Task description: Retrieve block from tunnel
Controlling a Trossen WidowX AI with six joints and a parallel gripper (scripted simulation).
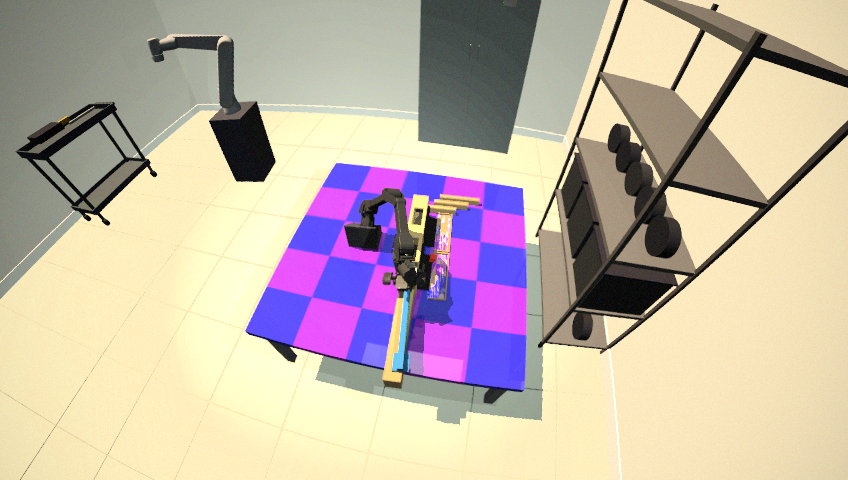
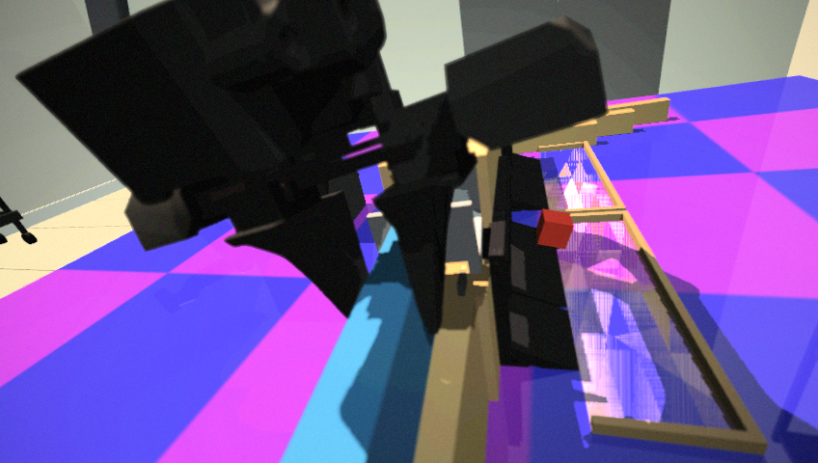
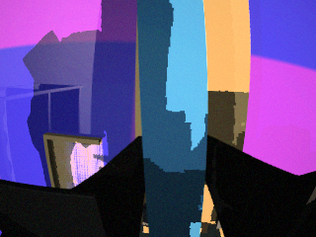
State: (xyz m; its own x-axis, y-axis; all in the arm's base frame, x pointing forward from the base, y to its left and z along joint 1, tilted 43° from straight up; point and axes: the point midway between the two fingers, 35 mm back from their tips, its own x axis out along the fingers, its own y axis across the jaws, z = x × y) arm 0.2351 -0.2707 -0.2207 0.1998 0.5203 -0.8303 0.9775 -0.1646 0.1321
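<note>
Right now my gripper tip is 100 mm short of the small red block, 270 mm to the right of it and 100 mm above it. The rest, counted from my gripper tip: tan tunnel (20 mm ahead, 120 mm to the left, 50 mm below).
</note>
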